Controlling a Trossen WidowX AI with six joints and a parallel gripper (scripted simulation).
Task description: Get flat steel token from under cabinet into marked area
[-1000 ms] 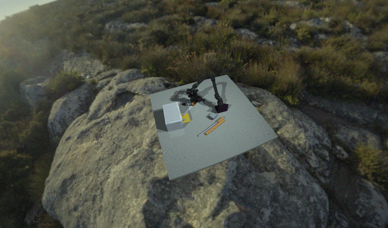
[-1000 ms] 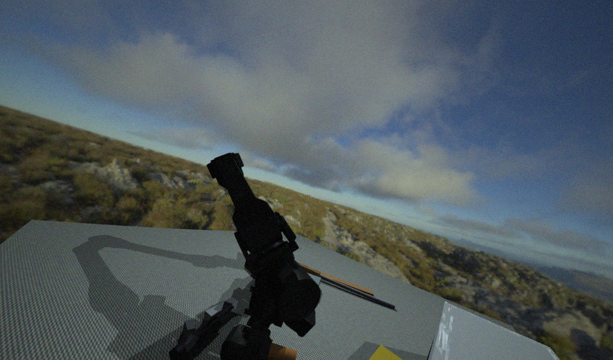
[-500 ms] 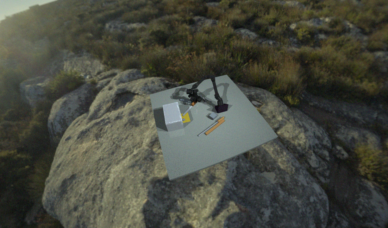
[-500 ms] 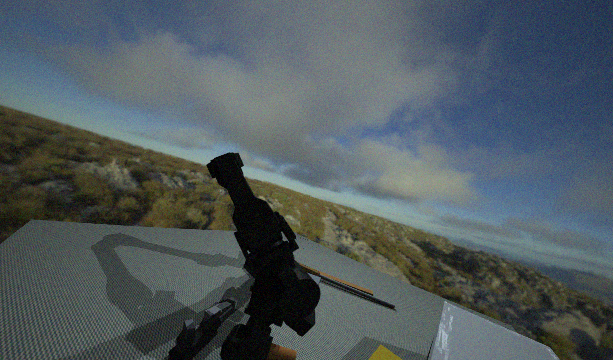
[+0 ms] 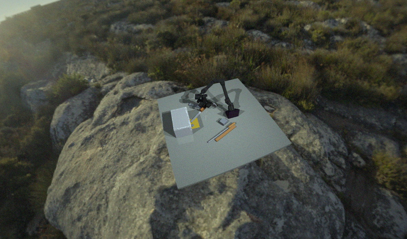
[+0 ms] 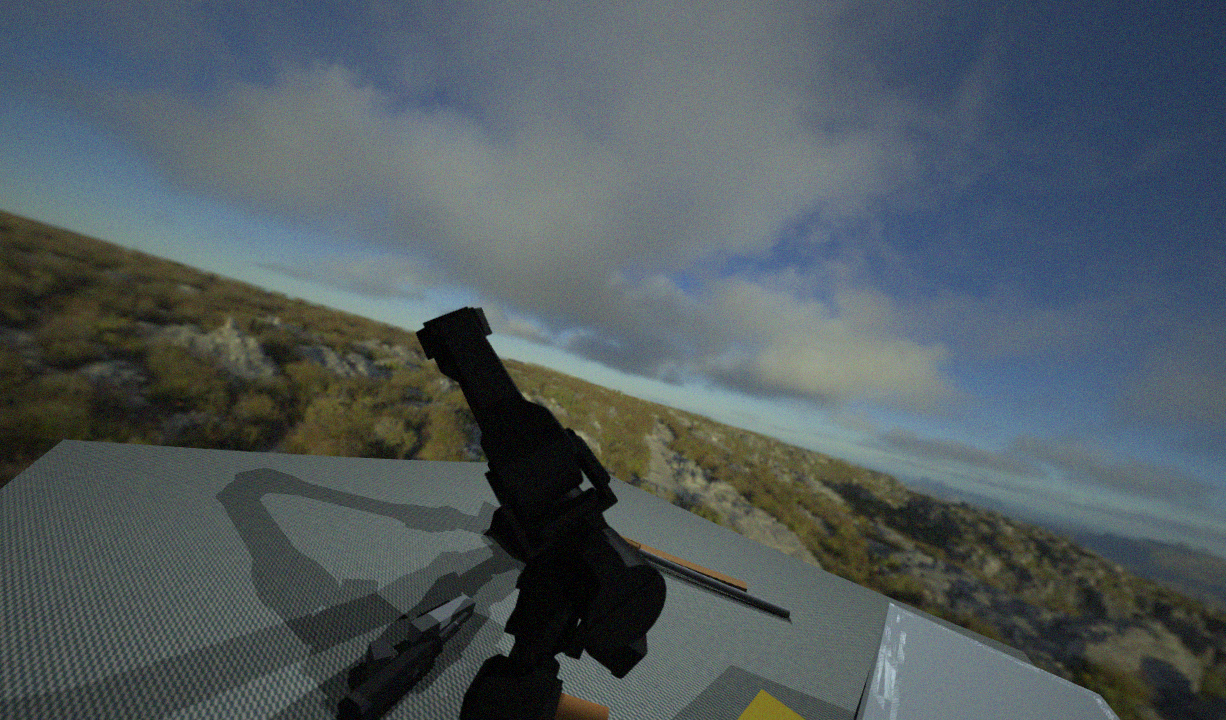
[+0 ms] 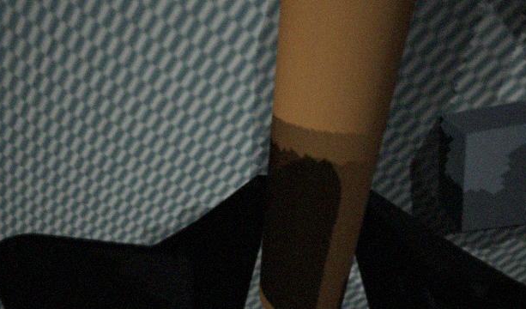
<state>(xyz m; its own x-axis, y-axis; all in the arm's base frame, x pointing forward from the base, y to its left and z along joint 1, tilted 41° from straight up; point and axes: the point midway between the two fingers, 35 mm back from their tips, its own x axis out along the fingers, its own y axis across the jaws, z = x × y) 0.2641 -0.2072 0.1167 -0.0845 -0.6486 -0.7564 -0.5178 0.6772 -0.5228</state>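
Now: gripper tip 120 mm past the small grey cube and 80 mm to the left of it. The rest, counted from my gripper tip: grey bar: 150 mm behind; grey block: 320 mm to the left, 110 mm behind, 10 mm above; wooden stick: 470 mm to the left, 70 mm behind.
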